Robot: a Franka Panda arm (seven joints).
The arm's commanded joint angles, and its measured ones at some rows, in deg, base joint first. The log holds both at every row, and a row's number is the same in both.
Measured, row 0: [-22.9 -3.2 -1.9 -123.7 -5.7 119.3 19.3]
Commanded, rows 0 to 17: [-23.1 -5.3 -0.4 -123.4 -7.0 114.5 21.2]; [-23.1 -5.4 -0.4 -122.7 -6.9 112.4 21.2]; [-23.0 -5.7 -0.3 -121.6 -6.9 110.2 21.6]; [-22.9 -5.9 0.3 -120.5 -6.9 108.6 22.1]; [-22.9 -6.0 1.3 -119.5 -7.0 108.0 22.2]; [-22.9 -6.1 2.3 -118.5 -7.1 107.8 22.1]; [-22.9 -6.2 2.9 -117.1 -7.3 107.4 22.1]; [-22.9 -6.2 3.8 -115.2 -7.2 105.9 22.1]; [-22.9 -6.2 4.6 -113.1 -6.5 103.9 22.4]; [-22.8 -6.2 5.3 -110.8 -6.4 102.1 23.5]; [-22.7 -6.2 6.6 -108.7 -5.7 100.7 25.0]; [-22.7 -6.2 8.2 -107.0 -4.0 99.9 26.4]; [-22.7 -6.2 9.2 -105.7 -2.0 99.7 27.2]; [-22.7 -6.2 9.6 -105.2 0.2 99.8 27.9]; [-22.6 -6.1 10.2 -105.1 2.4 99.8 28.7]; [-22.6 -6.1 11.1 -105.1 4.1 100.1 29.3]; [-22.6 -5.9 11.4 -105.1 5.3 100.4 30.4]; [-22.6 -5.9 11.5 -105.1 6.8 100.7 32.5]
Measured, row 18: [-22.1 -6.6 10.4 -106.0 3.0 101.2 28.7]
